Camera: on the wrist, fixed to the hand. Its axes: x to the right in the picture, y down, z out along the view.
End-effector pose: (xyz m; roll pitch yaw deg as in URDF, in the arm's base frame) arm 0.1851 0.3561 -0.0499 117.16 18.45 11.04
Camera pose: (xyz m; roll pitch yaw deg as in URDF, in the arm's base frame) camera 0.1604 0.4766 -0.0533 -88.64 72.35 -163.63
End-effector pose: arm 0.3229 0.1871 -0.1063 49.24 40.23 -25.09
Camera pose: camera 0.2737 0.2576 -0.1943 -45.59 16.06 -127.97
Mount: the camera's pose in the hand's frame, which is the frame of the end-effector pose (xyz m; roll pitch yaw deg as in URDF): 0.0000 -0.0593 -0.1078 -4.17 -28.77 -89.01
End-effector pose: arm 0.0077 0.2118 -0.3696 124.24 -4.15 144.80
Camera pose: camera -0.0622 0.1112 -0.3580 133.70 82.58 -167.65
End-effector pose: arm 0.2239 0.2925 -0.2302 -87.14 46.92 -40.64
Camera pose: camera 0.1817 0.1829 -0.1934 -115.67 -37.10 -7.42
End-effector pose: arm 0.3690 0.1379 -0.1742 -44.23 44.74 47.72
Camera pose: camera 0.4391 0.0400 -0.1997 -77.48 -41.95 24.58
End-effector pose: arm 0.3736 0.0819 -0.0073 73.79 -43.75 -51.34
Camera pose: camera 0.4791 0.0892 -0.0702 50.16 30.03 -106.06
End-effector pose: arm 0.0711 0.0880 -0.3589 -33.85 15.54 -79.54
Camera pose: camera -0.0391 0.0830 -0.4133 -36.06 -58.36 -140.77
